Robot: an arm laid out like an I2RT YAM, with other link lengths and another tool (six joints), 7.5 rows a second.
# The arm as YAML. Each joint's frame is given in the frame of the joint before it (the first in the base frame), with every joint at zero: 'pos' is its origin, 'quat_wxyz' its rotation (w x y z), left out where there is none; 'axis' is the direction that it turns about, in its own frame. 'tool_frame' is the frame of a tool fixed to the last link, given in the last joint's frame.
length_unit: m
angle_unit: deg
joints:
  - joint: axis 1
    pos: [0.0, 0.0, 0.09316]
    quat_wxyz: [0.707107, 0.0, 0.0, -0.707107]
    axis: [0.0, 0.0, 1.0]
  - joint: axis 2
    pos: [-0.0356, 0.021, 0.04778]
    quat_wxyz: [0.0, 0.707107, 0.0, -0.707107]
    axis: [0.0, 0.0, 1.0]
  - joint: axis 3
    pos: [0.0, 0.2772, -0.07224]
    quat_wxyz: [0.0, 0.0, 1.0, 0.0]
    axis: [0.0, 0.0, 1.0]
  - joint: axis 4
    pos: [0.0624, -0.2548, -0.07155]
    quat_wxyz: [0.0, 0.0, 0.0, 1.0]
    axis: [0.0, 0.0, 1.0]
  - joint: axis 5
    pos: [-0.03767, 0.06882, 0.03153]
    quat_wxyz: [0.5, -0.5, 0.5, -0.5]
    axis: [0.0, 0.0, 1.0]
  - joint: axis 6
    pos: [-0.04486, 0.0, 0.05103]
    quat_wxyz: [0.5, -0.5, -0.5, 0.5]
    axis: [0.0, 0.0, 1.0]
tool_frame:
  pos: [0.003, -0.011, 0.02]
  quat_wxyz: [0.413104, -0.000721, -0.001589, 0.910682]
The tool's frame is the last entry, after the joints.
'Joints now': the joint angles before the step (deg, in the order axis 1, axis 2, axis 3, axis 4, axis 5, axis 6). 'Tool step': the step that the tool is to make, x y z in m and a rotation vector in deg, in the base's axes. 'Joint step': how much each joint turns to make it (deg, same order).
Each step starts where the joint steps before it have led.
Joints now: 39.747, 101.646, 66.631, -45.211, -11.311, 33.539
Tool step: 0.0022, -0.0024, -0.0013, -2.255, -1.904, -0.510
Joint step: 0.002, 0.009, -0.058, 0.090, 2.995, 0.003
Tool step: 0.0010, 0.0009, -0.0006, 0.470, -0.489, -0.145
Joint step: 0.001, -0.010, -0.164, 0.853, -0.022, 0.154
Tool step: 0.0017, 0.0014, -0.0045, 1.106, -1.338, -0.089
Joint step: 0.001, 0.002, -1.097, 2.848, 0.023, 0.088
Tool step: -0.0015, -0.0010, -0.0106, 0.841, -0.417, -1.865
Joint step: -0.001, 0.019, -2.572, 3.727, 0.043, 1.922
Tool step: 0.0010, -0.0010, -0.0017, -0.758, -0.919, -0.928
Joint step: 0.001, -0.021, -0.363, 0.647, 1.355, 0.635
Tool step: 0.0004, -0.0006, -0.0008, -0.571, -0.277, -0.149
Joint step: -0.003, 0.100, -0.020, -0.032, 0.633, -0.003
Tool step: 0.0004, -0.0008, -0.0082, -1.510, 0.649, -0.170
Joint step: -0.004, 1.339, -0.213, 0.087, 0.764, -0.003
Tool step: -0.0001, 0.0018, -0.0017, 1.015, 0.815, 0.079
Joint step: -0.001, 0.395, -0.005, 0.443, -1.289, 0.196
